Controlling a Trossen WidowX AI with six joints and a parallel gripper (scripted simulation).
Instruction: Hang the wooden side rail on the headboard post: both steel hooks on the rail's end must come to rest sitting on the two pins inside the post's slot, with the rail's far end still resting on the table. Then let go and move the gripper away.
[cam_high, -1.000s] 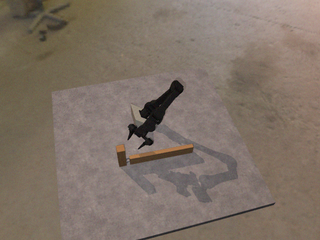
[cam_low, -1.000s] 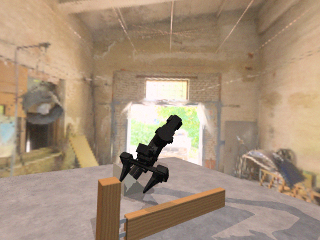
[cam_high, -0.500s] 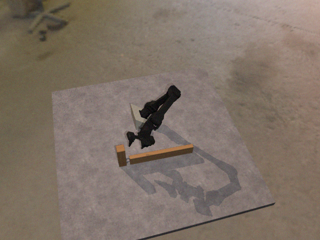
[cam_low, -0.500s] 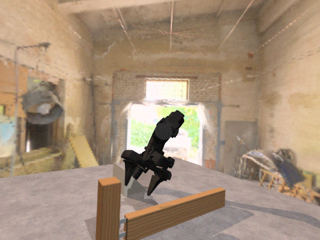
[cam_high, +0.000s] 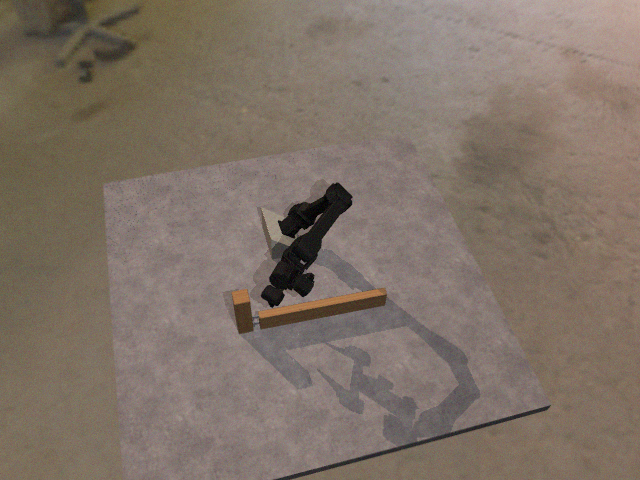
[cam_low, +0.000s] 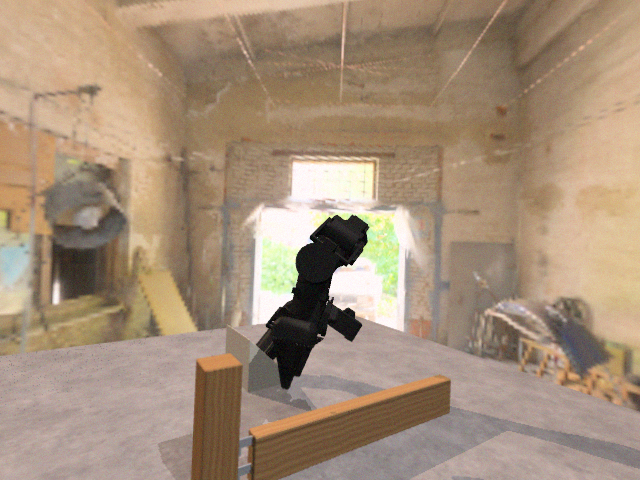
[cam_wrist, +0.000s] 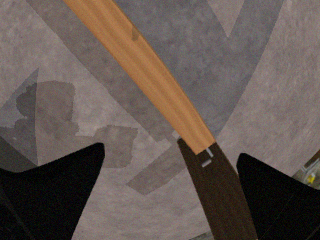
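Now: gripper tip 120 mm to the left of the wooden headboard post and 40 mm above it.
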